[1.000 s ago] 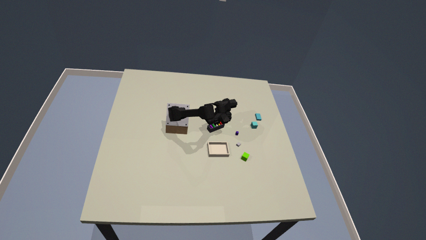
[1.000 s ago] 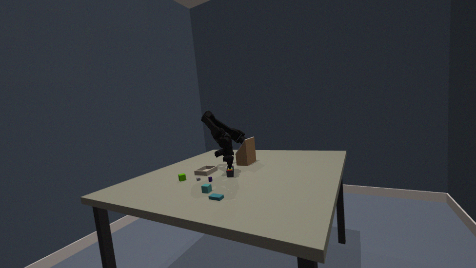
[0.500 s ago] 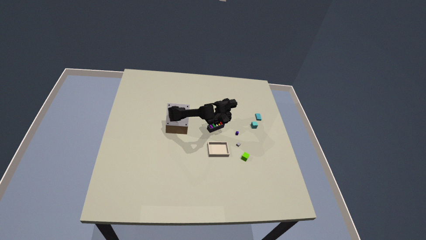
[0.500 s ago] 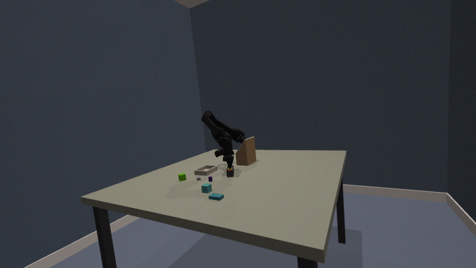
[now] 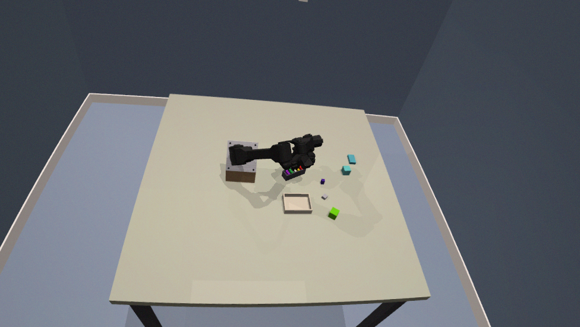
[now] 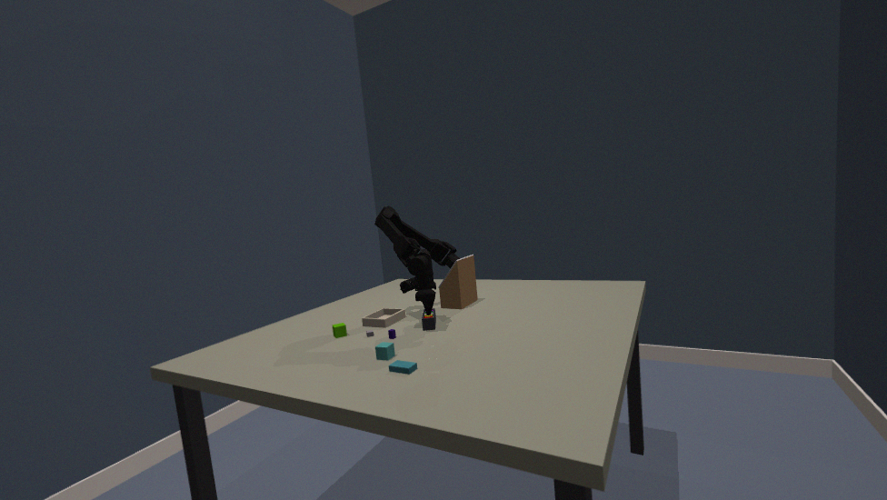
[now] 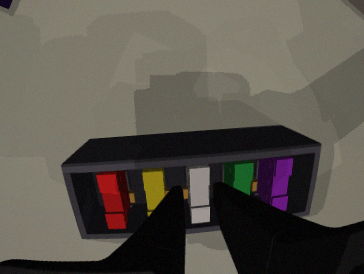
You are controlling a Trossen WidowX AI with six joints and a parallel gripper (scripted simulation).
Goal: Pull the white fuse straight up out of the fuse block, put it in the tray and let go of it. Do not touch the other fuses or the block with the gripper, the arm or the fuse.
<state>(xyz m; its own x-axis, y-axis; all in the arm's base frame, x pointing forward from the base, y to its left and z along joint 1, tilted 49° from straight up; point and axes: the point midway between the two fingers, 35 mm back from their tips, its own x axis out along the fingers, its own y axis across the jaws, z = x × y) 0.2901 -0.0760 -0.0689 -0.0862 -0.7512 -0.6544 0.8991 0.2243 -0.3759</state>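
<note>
My gripper tip is now 10 mm past the beige tray, 200 mm to the left of it and 30 mm above it. From my gripper tip the other things lie so: purple piece 150 mm ahead, 60 mm to the right, 20 mm below; then green cube 160 mm ahead, 260 mm to the right, 20 mm below; then grey piece 140 mm ahead, 150 mm to the right, 30 mm below.
</note>
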